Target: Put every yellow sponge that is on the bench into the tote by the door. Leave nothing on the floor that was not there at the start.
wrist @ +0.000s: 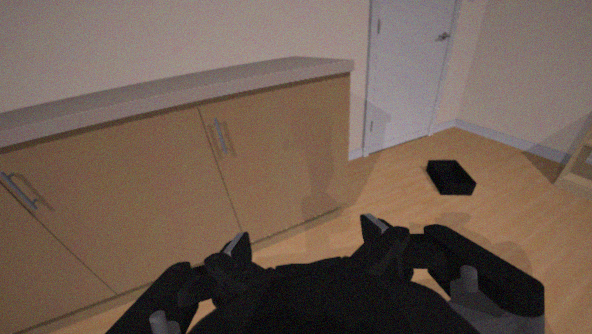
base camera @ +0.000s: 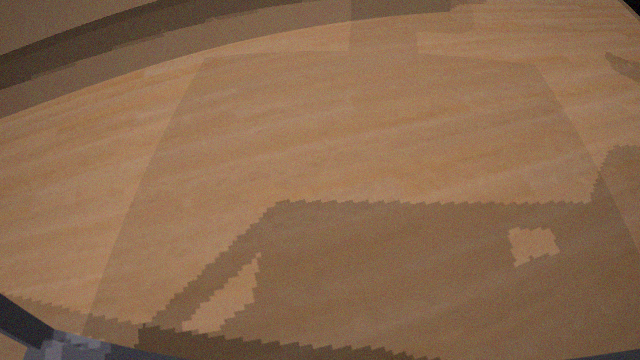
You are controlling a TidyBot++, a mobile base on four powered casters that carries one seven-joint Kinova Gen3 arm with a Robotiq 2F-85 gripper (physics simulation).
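Places are measured from the arm's base along level axes (x ahead, y left, z up), in centimetres.
Pixels of known places: gripper, fingertip midpoint: [wrist: 305, 235].
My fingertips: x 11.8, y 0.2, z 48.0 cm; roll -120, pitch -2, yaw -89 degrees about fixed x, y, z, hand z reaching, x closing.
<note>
Behind a point stands the place of what it marks.
My gripper [wrist: 305, 235] @[x 11.8, y 0.2, z 48.0 cm] is open, with its two fingertips wide apart and no object between them. It points towards a long wooden cabinet with a grey top, the bench [wrist: 280, 70] @[x 82.4, y 2.2, z 51.4 cm], which runs along the wall on the left of the wrist view. No yellow sponge shows on the part of its top in view. A black, box-shaped thing, seemingly the tote [wrist: 450, 177] @[x 120.4, y -113.9, z -39.3 cm], lies on the floor near the door, right of the bench's end. Its inside is too dark to make out.
A pale door [wrist: 407, 75] @[x 179.0, y -99.3, z 25.8 cm] stands beyond the bench's right end. Part of a wooden shelf unit [wrist: 575, 181] @[x 90.3, y -180.3, z -31.7 cm] shows at the right edge of the wrist view. In the base camera view, wooden floor [base camera: 325, 125] @[x 51.1, y 4.2, z -39.6 cm] with shadows lies ahead, and a cabinet base crosses the top left.
</note>
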